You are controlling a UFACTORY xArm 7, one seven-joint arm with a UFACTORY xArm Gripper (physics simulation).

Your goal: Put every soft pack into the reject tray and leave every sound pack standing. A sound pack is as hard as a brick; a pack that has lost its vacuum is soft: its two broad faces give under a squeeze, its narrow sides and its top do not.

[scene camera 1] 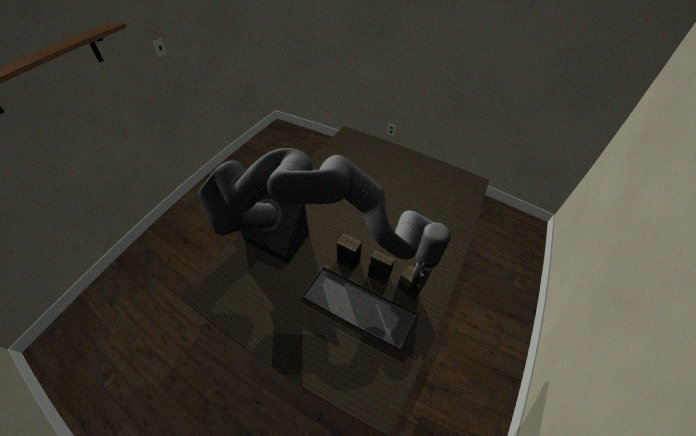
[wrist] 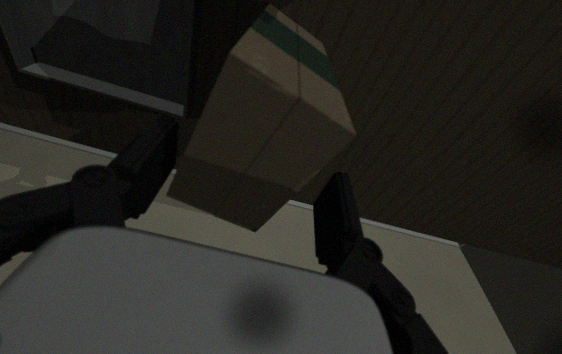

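Seen in the pictures: gripper, fingertip midpoint: (scene camera 1: 417,280) (wrist: 254,165); arm's base at its link origin: (scene camera 1: 268,215).
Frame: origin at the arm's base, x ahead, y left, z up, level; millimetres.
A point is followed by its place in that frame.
Note:
Three tan packs stand upright in a row behind the reject tray (scene camera 1: 354,307) @[x 456, y -52, z -145 mm] (wrist: 107,89) @[x 664, y -18, z -133 mm], which looks empty: the left pack (scene camera 1: 349,250) @[x 341, y 71, z -16 mm], the middle pack (scene camera 1: 381,266) @[x 464, y 96, z -39 mm] and the right pack (scene camera 1: 405,279) @[x 564, y 90, z -17 mm] (wrist: 260,120) @[x 560, y 110, z -8 mm]. The right pack has a green band across one side in the wrist view. My gripper (scene camera 1: 419,281) @[x 601, y 120, z -32 mm] (wrist: 254,165) @[x 601, y 120, z -32 mm] is open at the right pack, its dark fingers wide apart to either side of it in the wrist view, with gaps showing. In the scene view the gripper partly hides that pack. Whether any pack is soft cannot be seen.
The tray's long side runs close along the front of the pack row. The arm reaches over the table (scene camera 1: 410,172) @[x 267, y 718, z -148 mm] from its dark base block (scene camera 1: 279,238) @[x 84, y -34, z -45 mm], passing behind the packs. The table's right edge lies beyond the right pack. The room is dim, with strong shadows.

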